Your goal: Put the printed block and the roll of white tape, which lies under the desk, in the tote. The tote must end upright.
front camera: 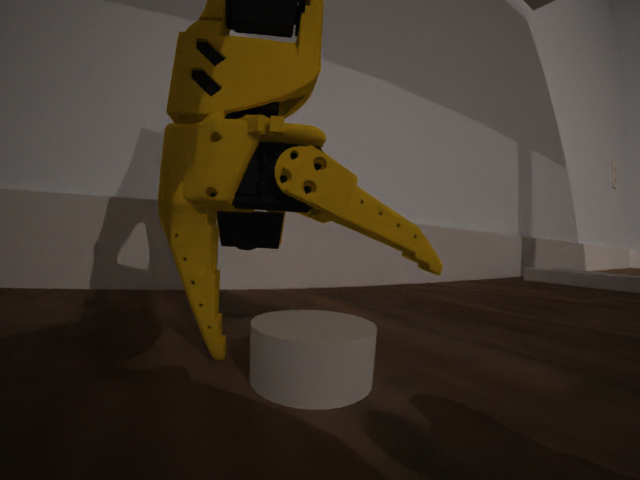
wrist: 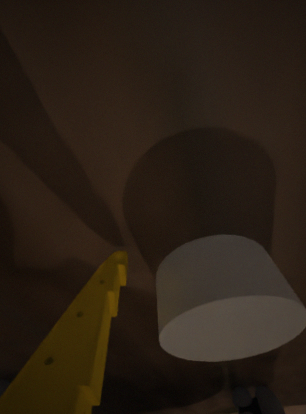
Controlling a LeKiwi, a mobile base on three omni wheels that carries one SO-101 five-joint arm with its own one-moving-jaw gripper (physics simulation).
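Places are measured from the arm's base along level axes (x ahead, y left, z up), in centimetres.
Pixels of known places: hand at its tool point: (front camera: 225,349) (wrist: 126,263).
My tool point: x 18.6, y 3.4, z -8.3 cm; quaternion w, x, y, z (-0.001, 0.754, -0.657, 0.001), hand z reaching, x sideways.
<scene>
Behind a point stands the place of what it marks.
The roll of white tape (front camera: 312,359) {x 15.0, y -0.4, z -7.1 cm} (wrist: 225,310) {x 19.1, y 0.4, z -6.6 cm} lies flat on the dark wooden floor, shown as a short white cylinder. My gripper (front camera: 330,315) is open wide and empty. In the front camera view its fixed jaw points down just left of the roll, with its tip near the floor, and its moving jaw is swung out high to the right, above the level of the roll. In the wrist view the notched fixed jaw shows at the lower left, apart from the roll, and the moving jaw is out of the picture. The printed block and the tote do not show in either view.
A pale wall (front camera: 439,155) {x 55.2, y -21.3, z 12.0 cm} with a baseboard (front camera: 361,258) {x 46.4, y -7.2, z -5.3 cm} stands behind the arm. A low pale ledge (front camera: 578,279) {x 49.8, y -46.5, z -7.7 cm} runs at the right. Part of a base wheel (wrist: 267,400) shows at the bottom of the wrist view. Shadows fall across the floor (front camera: 491,351) {x 20.7, y -10.5, z -9.0 cm}.
</scene>
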